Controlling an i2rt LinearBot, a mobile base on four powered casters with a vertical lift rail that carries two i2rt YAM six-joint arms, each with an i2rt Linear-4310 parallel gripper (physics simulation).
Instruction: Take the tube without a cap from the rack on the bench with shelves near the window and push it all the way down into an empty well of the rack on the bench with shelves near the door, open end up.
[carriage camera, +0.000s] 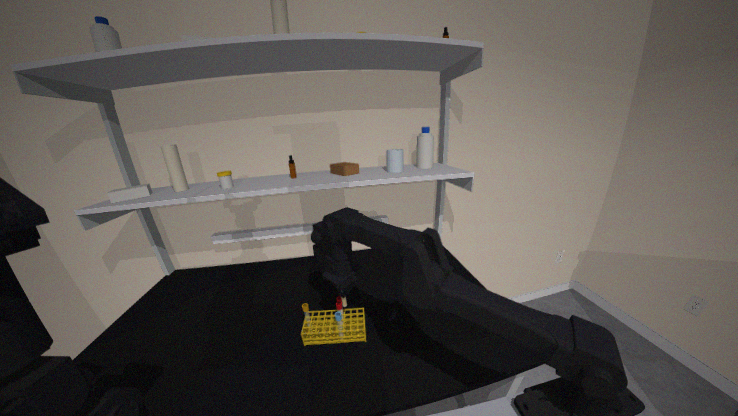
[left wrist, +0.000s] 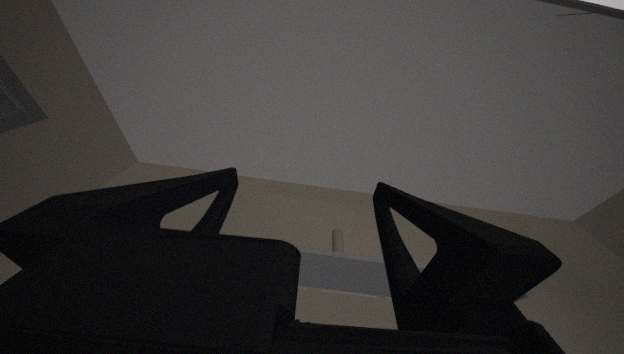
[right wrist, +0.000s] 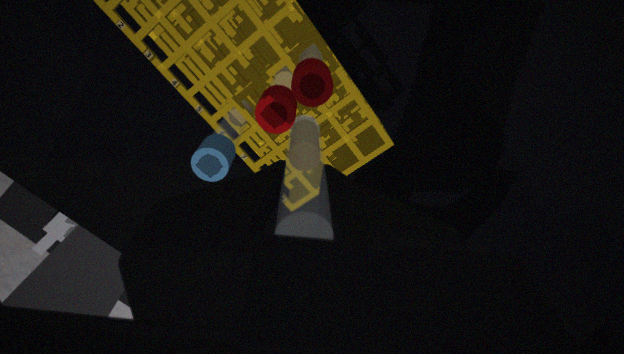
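The yellow rack (carriage camera: 334, 341) (right wrist: 370, 159) stands on the black bench. My right gripper (carriage camera: 343, 293) is shut on the capless clear tube (carriage camera: 344, 301) (right wrist: 304, 172), holding it roughly upright, open end up. In the right wrist view its lower end overlaps the rack near the end with the higher numbers; whether it is inside a well cannot be told. Two red-capped tubes (right wrist: 276, 110) (right wrist: 312, 82) and a blue-capped tube (carriage camera: 337, 316) (right wrist: 212, 159) stand in the rack close beside it. The right fingertips are lost in the dark. My left gripper (left wrist: 306, 183) is open and empty, facing the wall and ceiling.
An orange-capped tube (carriage camera: 304, 307) stands at the rack's back left corner. The lower shelf (carriage camera: 268, 189) behind the bench holds bottles, a brown box (carriage camera: 344, 168) and a pale cylinder (carriage camera: 175, 167). The upper shelf (carriage camera: 289, 37) is above. My right arm (carriage camera: 444, 284) reaches across the bench's right side.
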